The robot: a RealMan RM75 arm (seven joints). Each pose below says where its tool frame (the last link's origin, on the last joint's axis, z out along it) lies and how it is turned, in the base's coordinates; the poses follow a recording.
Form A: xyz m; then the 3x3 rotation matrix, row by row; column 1 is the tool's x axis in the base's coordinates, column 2 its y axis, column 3 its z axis. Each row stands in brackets.
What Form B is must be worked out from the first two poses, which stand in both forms.
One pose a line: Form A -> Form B
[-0.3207 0.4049 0.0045], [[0.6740 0.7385 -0.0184], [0.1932 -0.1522 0.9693], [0.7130 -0.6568 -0.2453]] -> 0.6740 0.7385 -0.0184 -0.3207; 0.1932 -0.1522 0.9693 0.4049; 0.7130 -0.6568 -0.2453 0.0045; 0 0 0 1
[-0.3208 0.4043 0.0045], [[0.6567 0.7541 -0.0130], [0.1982 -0.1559 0.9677], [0.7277 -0.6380 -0.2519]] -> 0.6567 0.7541 -0.0130 -0.3208; 0.1982 -0.1559 0.9677 0.4043; 0.7277 -0.6380 -0.2519 0.0045; 0 0 0 1
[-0.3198 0.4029 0.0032], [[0.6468 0.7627 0.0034], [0.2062 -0.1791 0.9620], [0.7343 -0.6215 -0.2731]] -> 0.6468 0.7627 0.0034 -0.3198; 0.2062 -0.1791 0.9620 0.4029; 0.7343 -0.6215 -0.2731 0.0032; 0 0 0 1
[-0.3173 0.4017 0.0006], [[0.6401 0.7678 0.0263], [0.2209 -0.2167 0.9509], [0.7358 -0.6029 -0.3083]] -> 0.6401 0.7678 0.0263 -0.3173; 0.2209 -0.2167 0.9509 0.4017; 0.7358 -0.6029 -0.3083 0.0006; 0 0 0 1
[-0.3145 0.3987 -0.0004], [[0.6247 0.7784 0.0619], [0.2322 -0.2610 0.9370], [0.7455 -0.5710 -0.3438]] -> 0.6247 0.7784 0.0619 -0.3145; 0.2322 -0.2610 0.9370 0.3987; 0.7455 -0.5710 -0.3438 -0.0004; 0 0 0 1
